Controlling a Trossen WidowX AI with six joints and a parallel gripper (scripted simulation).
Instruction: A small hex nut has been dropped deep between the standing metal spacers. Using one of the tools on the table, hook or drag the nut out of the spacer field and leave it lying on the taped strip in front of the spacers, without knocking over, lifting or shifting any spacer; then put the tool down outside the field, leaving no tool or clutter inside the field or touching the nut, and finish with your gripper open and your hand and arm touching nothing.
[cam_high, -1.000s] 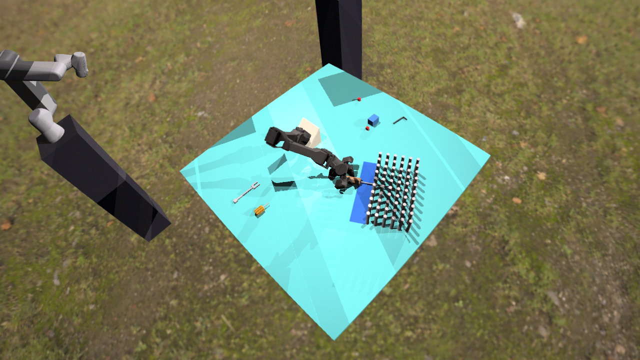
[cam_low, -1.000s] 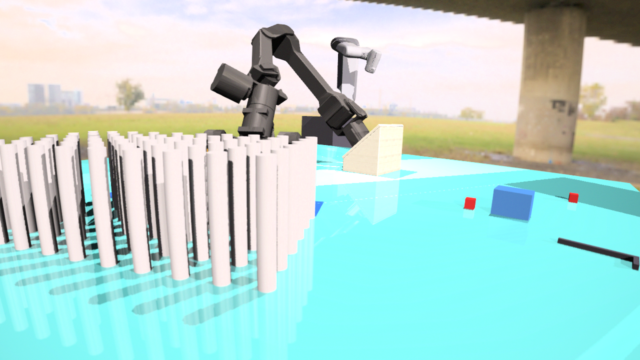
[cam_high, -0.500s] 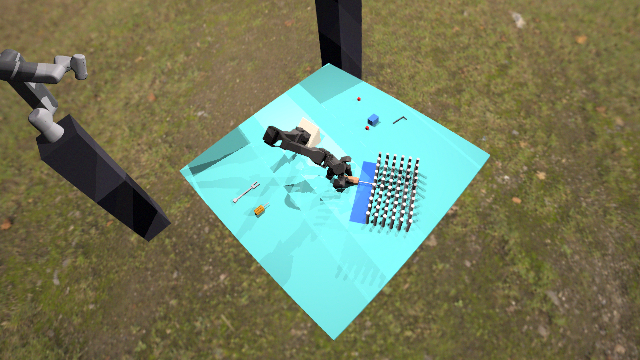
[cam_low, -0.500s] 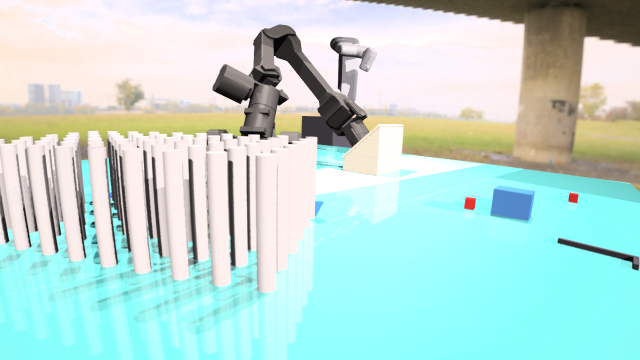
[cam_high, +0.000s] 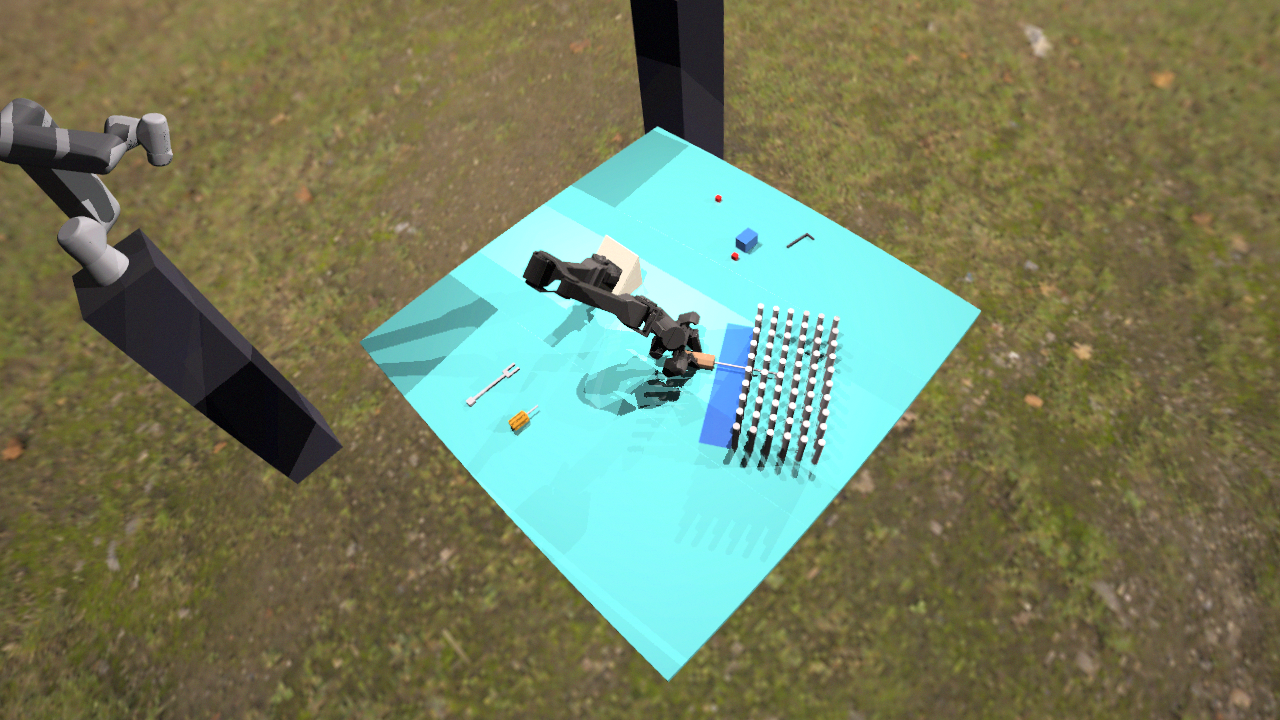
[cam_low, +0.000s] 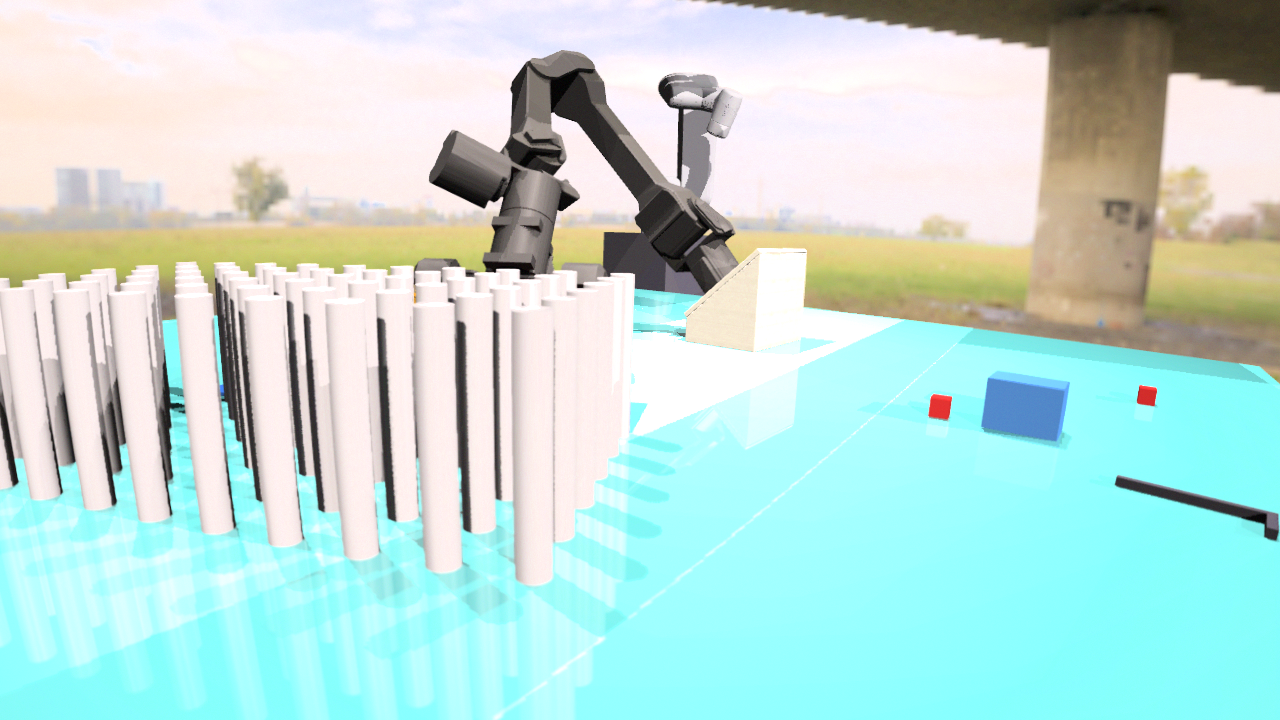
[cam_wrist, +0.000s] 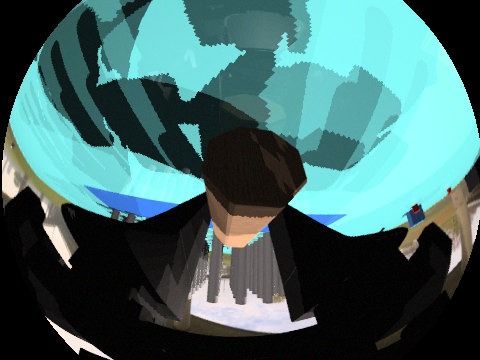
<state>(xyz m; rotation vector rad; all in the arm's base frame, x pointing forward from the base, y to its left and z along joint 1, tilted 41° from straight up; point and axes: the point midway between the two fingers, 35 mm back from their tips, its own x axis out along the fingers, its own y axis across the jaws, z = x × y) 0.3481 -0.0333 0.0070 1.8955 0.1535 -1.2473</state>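
The blue taped strip lies 9 cm ahead of my gripper tip, 1 cm to the left of it and 1 cm below it. The rest, counted from my gripper tip: blue cube 41 cm to the left, 19 cm behind, 1 cm above; then wooden-handled hook tool 9 cm ahead, 5 cm to the left; then tiny grey hex nut 18 cm ahead, 11 cm to the left, 1 cm below.
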